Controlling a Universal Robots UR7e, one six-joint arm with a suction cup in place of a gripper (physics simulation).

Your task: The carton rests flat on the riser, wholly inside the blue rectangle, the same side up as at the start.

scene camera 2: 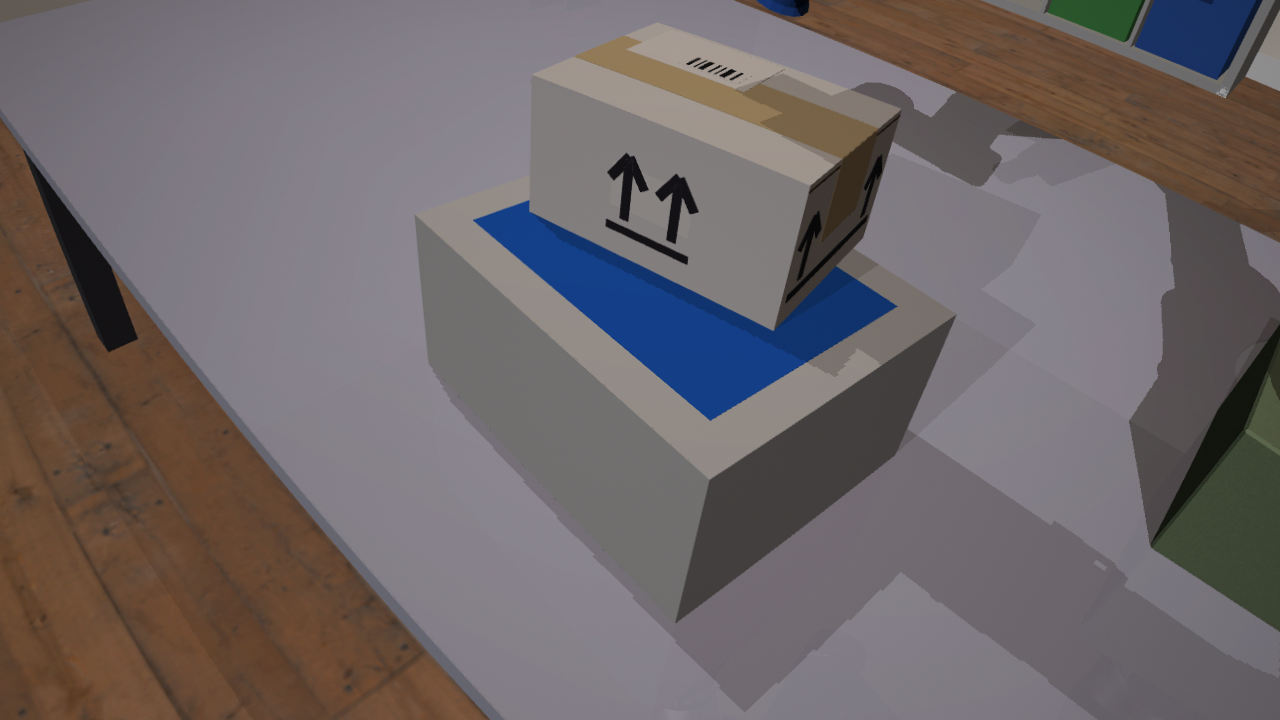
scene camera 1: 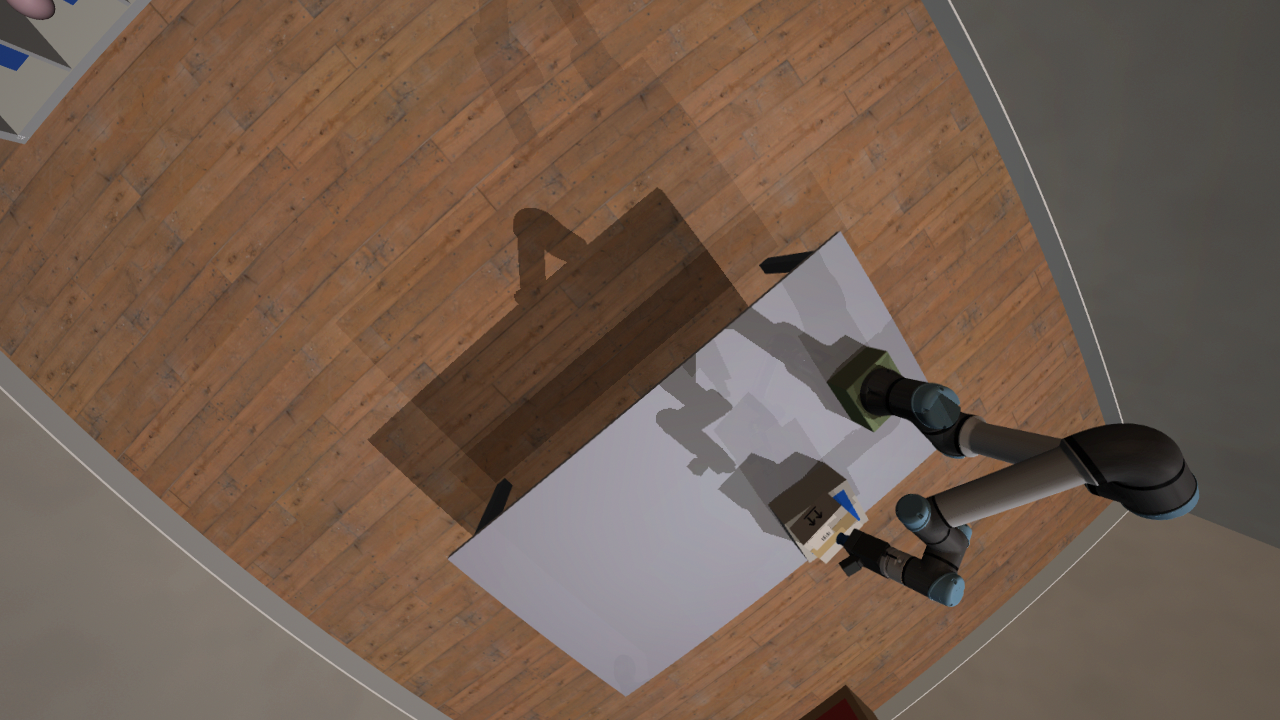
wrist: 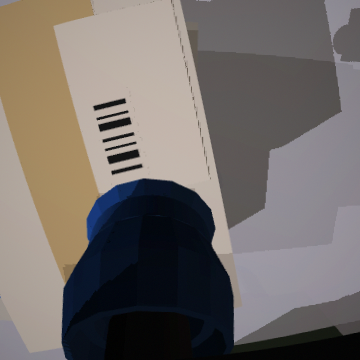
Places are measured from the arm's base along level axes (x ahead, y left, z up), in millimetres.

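Pixels of known places: hand at its tool point: (scene camera 1: 840,538) (wrist: 150,233); arm's base at its link origin: (scene camera 1: 879,391).
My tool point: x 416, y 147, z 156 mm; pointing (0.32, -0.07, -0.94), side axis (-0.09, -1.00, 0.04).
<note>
Ahead of a thing's pixels: the offset from my tool point to its top centre. Level surfaces: height alone.
The carton {7 mm ahead, 31 mm left, 49 mm down} (scene camera 2: 680,179) (scene camera 1: 816,517) (wrist: 143,89) stands flat on the grey riser {9 mm back, 71 mm left, 137 mm down} (scene camera 2: 555,403), arrows pointing up, with its tape and barcode label on top. It covers the back part of the blue rectangle {9 mm back, 71 mm left, 137 mm down} (scene camera 2: 680,330) (scene camera 1: 843,503). Its far edge hides the rectangle's back line, so I cannot tell whether it lies wholly inside. My suction cup (wrist: 150,193) (scene camera 1: 847,556) hangs a little above the carton's top, near the label's end and apart from it. It holds nothing. The cup is out of scene camera 2's view.
The riser stands on a grey table {257 mm down} (scene camera 2: 223,179) (scene camera 1: 626,555) near its edge. A green block (scene camera 2: 1235,502) (scene camera 1: 860,386) carries the arm's base to the right. Coloured bins (scene camera 2: 1190,26) stand on the wooden floor behind.
</note>
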